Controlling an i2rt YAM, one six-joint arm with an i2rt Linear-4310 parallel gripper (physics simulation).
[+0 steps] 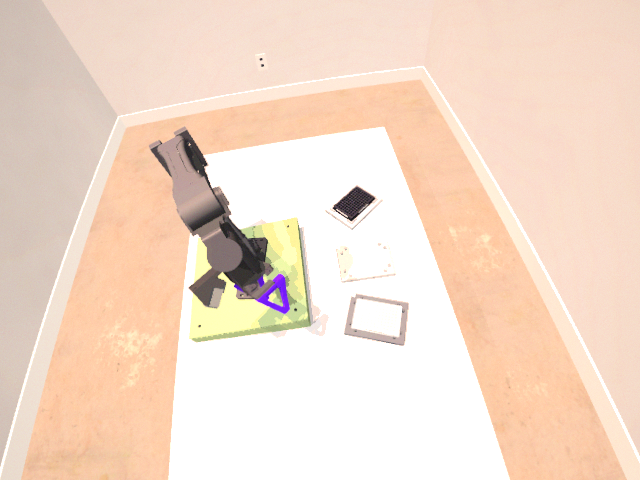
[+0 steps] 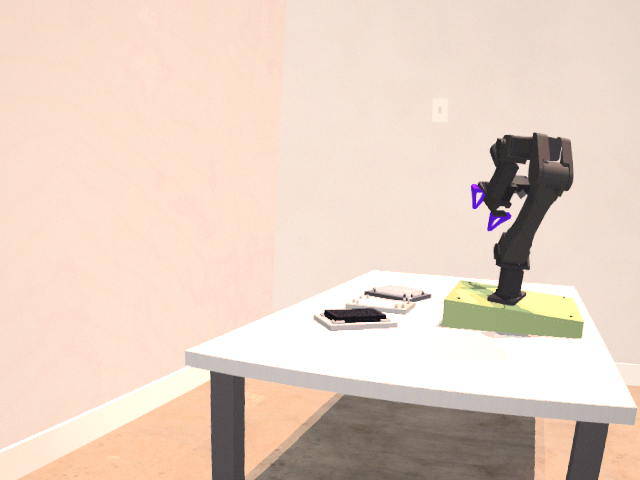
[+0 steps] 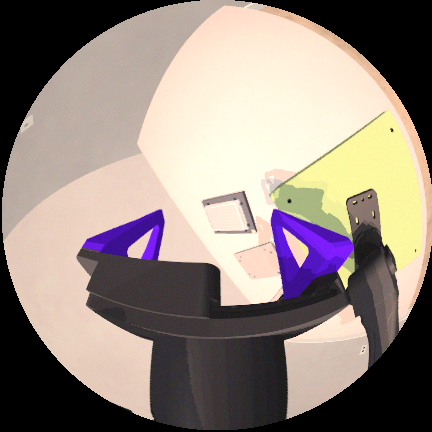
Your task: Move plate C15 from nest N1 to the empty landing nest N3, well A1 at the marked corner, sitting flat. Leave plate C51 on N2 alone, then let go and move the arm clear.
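A black many-welled plate sits in a white nest. A white plate sits in a dark grey nest. Between them is an empty pale nest with small pegs. No labels are readable, so I cannot tell which plate is C15 or C51, nor see the A1 corner mark. My gripper is open and empty, with purple fingers wide apart, high above the table and to the base side of the nests.
The arm stands on a yellow-green block on the white table. The three nests stand in a row beside the block, near the table's long edge. Walls rise beyond the table.
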